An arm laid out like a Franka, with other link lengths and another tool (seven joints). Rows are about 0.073 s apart.
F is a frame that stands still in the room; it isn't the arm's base.
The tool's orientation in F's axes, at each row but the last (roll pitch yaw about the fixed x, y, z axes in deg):
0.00, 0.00, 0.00
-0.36, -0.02, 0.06
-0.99, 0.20, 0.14
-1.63, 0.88, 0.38
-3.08, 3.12, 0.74
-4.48, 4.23, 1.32
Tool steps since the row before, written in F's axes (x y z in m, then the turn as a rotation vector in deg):
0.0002, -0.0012, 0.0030, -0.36, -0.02, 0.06
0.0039, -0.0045, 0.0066, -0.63, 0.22, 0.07
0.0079, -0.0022, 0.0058, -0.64, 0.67, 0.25
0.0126, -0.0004, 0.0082, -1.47, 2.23, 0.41
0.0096, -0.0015, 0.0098, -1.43, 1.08, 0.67
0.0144, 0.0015, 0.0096, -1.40, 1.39, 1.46
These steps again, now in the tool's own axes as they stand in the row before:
0.0002, -0.0012, 0.0030, -0.36, -0.02, 0.06
0.0039, -0.0045, 0.0066, -0.63, 0.22, 0.07
0.0079, -0.0023, 0.0058, -0.64, 0.67, 0.26
0.0125, -0.0007, 0.0084, -1.46, 2.23, 0.45
0.0090, -0.0022, 0.0102, -1.45, 1.06, 0.65
0.0137, 0.0003, 0.0107, -1.47, 1.31, 1.46

